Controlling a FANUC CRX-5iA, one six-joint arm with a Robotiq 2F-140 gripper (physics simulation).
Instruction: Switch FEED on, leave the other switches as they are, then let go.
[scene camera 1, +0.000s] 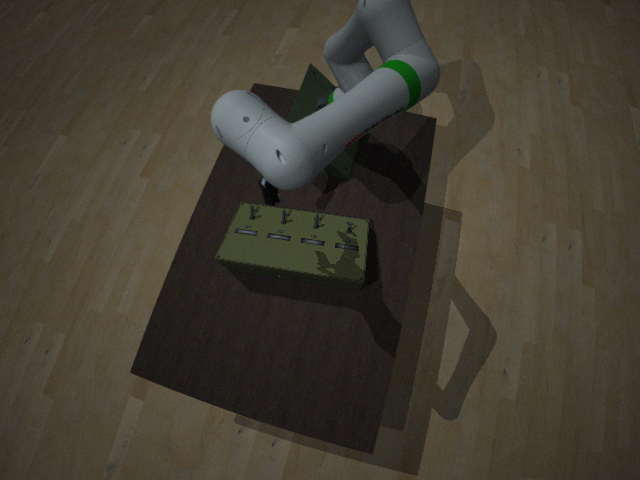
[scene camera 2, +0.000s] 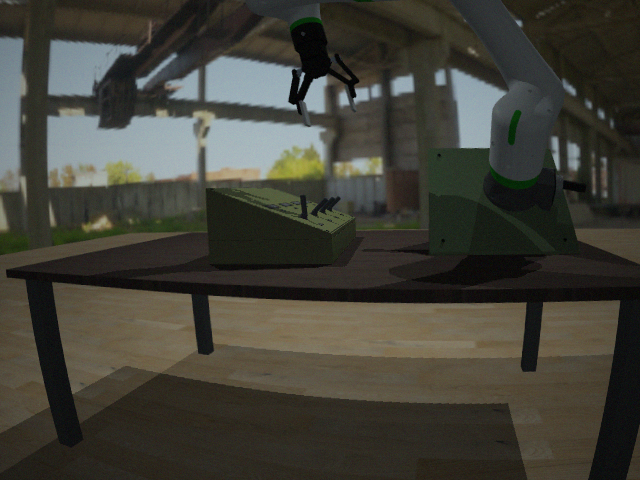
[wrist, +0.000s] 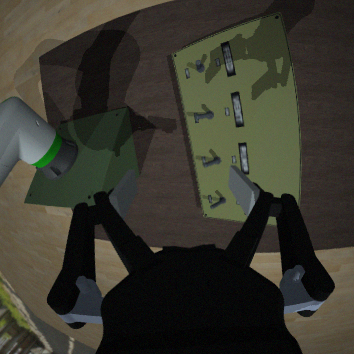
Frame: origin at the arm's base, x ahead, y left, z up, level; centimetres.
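Seen in the pictures: gripper, fingertip midpoint: (scene camera 2: 330, 118) (wrist: 182, 177); arm's base, link origin: (scene camera 2: 512, 189) (wrist: 61, 159).
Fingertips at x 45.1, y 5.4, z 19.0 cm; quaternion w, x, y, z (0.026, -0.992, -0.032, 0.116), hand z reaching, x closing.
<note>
Pixels of each thing's middle, then the offset from my fingertips to it. "spot": a spot on its surface instead. Level surfaces: height alone.
- olive switch box, body centre: (scene camera 2: 291, 225) (wrist: 238, 132) (scene camera 1: 296, 244) dx +10.0, dy +4.3, dz -27.2 cm
- FEED lever, body centre: (scene camera 2: 303, 205) (wrist: 198, 64) (scene camera 1: 349, 228) dx -1.2, dy +20.1, dz -21.8 cm
- mark, surface spot: (wrist: 218, 62) spot: dx +3.5, dy +21.0, dz -22.7 cm
- VENT lever, body centre: (scene camera 2: 320, 205) (wrist: 202, 115) (scene camera 1: 316, 220) dx +0.3, dy +8.2, dz -22.3 cm
- PUMP lever, body centre: (wrist: 210, 162) (scene camera 1: 283, 216) dx +3.1, dy -3.5, dz -22.3 cm
- fourth lever, body centre: (wrist: 216, 203) (scene camera 1: 251, 211) dx +6.0, dy -15.2, dz -22.3 cm
- dark table, surface height: dz -33.1 cm
The olive switch box (scene camera 1: 289, 254) (scene camera 2: 268, 235) (wrist: 272, 125) has four levers on its sloping top. The FEED lever (scene camera 1: 349, 227) (scene camera 2: 303, 206) (wrist: 200, 66) is at the box's right end in scene camera 1. It stands nearly upright in scene camera 2, tilted towards the label side, where its ON mark (wrist: 218, 62) is. The VENT lever (scene camera 1: 316, 221) (wrist: 204, 117), the PUMP lever (scene camera 1: 284, 216) (wrist: 211, 161) and the fourth lever (scene camera 1: 252, 212) (wrist: 217, 201) lean the other way. My gripper (scene camera 2: 330, 117) (wrist: 182, 177) is open and empty, high above the table, apart from the levers. One finger hides the fourth label.
A green sloped panel (scene camera 1: 306, 98) (scene camera 2: 454, 175) (wrist: 105, 165) with a second grey and green-banded arm part (wrist: 47, 150) against it stands beside the box on the dark table (scene camera 1: 258, 351) (scene camera 2: 155, 258) (wrist: 175, 220). My arm (scene camera 1: 356, 113) reaches over the table. Shadows fall across the FEED end.
</note>
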